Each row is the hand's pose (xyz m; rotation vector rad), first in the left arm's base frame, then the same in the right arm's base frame.
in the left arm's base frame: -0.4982 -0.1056 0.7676 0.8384 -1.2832 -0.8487
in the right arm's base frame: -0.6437 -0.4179 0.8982 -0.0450 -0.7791 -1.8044
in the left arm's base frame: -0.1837 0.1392 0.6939 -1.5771 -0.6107 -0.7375
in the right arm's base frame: -0.3904 -0.4175 0.5819 -1.7587 0.7900 -0.6456
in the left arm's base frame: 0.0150 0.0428 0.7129 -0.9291 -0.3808 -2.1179
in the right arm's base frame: -0.3816 -0.6088 0.4702 -1.9604 0.7721 -2.1549
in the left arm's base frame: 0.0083 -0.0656 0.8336 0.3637 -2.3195 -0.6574
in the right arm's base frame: -0.3974 -0.7310 0.5760 -0.7768 -1.5197 -1.1683
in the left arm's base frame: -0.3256 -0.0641 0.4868 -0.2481 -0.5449 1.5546
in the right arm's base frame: -0.7089 -0.3639 0.5770 0.2839 0.0948 0.6258
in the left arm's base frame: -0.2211 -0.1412 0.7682 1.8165 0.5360 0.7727
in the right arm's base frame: -0.5719 -0.6092 0.7078 2.2356 0.1058 -0.5722
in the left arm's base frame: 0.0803 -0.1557 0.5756 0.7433 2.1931 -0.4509
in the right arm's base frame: -0.5840 -0.7108 0.3647 -1.6358 -2.1785 0.9855
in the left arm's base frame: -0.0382 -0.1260 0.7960 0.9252 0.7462 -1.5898
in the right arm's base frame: -0.4802 -0.7237 0.5940 0.7446 1.1514 -2.8018
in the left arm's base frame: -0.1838 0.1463 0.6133 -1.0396 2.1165 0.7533
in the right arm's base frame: -0.4303 -0.3750 0.5258 0.4468 2.7244 0.9630
